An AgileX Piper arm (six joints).
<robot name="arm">
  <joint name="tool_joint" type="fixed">
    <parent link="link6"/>
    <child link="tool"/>
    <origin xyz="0 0 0" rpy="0 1.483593 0"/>
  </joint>
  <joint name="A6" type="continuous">
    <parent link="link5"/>
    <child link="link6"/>
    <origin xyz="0.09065 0 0.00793"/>
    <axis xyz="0.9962 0 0.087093"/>
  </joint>
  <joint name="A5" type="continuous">
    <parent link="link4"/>
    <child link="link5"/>
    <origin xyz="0 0 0"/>
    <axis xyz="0 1 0"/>
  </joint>
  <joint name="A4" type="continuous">
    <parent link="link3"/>
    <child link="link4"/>
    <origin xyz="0.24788 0 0.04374"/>
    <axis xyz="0.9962 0 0.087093"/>
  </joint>
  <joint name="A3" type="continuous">
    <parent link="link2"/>
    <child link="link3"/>
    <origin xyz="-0.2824 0 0.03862"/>
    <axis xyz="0 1 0"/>
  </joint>
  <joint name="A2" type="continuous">
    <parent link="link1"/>
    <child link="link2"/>
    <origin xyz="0 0 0"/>
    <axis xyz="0 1 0"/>
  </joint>
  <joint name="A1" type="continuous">
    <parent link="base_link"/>
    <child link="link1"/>
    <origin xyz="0 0 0.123"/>
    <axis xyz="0 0 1"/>
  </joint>
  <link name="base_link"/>
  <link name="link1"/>
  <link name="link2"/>
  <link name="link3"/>
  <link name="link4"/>
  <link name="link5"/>
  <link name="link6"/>
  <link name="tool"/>
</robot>
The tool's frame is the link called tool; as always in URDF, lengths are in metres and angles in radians. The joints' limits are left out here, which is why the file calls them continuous.
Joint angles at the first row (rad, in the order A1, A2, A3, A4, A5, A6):
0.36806, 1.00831, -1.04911, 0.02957, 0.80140, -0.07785
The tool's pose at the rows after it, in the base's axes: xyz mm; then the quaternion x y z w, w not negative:
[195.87 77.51 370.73 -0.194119 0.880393 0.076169 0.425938]
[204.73 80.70 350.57 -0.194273 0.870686 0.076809 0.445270]
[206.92 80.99 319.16 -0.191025 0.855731 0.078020 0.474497]
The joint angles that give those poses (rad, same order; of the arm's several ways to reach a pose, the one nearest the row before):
0.36809, 1.04378, -1.03331, 0.02953, 0.75296, -0.07781
0.36804, 1.05959, -0.94940, 0.03137, 0.61049, -0.08762
0.36806, 1.05588, -0.80275, 0.03136, 0.40180, -0.09334

